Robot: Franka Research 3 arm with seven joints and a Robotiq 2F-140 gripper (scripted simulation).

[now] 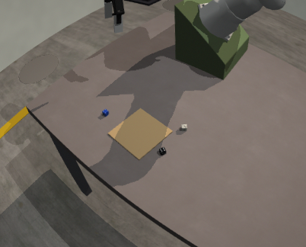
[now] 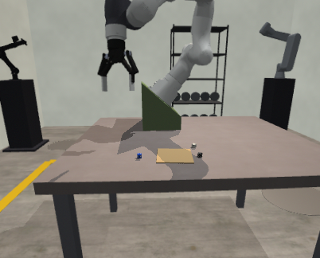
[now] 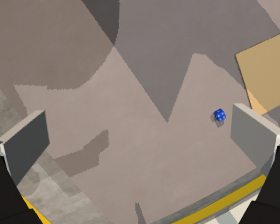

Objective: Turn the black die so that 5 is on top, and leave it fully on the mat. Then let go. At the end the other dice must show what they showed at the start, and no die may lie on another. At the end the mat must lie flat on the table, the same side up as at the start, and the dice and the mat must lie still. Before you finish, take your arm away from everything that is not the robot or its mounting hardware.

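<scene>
The blue die is 17 cm ahead of my hand, 9 cm to the left of it and 25 cm below it. From my hand the other things lie so: tan mat 16 cm ahead, 23 cm to the left, 25 cm below; white die 7 cm ahead, 33 cm to the left, 25 cm below; black die 18 cm ahead, 33 cm to the left, 25 cm below.
</scene>
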